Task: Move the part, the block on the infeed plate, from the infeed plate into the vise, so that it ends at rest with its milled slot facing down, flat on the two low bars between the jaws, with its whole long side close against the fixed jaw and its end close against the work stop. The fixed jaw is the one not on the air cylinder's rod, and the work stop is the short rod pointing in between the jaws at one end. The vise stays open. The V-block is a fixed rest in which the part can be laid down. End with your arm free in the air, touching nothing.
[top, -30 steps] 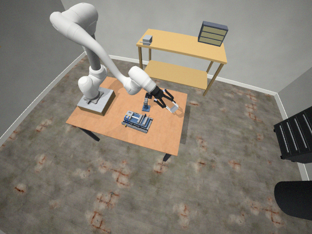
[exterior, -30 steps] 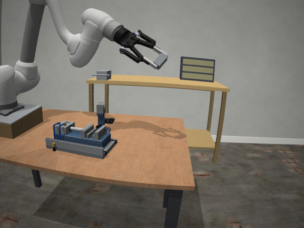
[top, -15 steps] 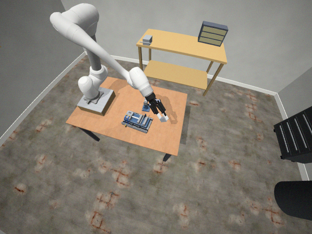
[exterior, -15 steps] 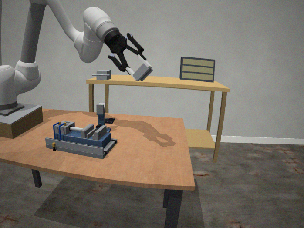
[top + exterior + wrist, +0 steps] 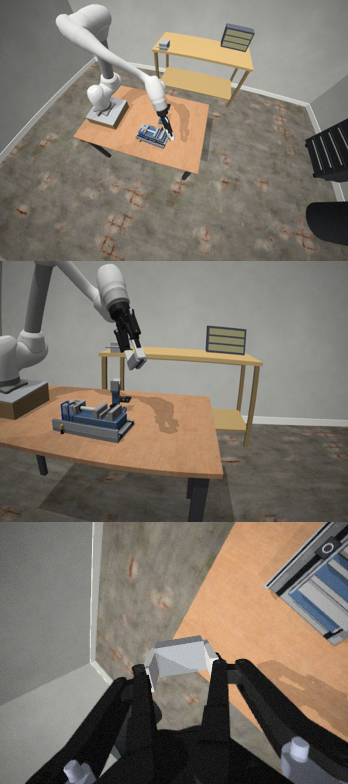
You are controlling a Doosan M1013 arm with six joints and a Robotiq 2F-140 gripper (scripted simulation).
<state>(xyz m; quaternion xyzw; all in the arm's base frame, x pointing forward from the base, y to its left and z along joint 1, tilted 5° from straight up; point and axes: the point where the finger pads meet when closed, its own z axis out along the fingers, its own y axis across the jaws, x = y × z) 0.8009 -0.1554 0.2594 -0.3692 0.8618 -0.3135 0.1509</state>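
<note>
The part is 10 mm ahead of my hand, 10 mm to the right of it and 20 mm below it. From my hand the other things lie so: work stop 140 mm behind, 140 mm to the left, 230 mm below; then moving jaw 170 mm behind, 90 mm to the left, 240 mm below; then fixed jaw 110 mm behind, 90 mm to the left, 240 mm below.
</note>
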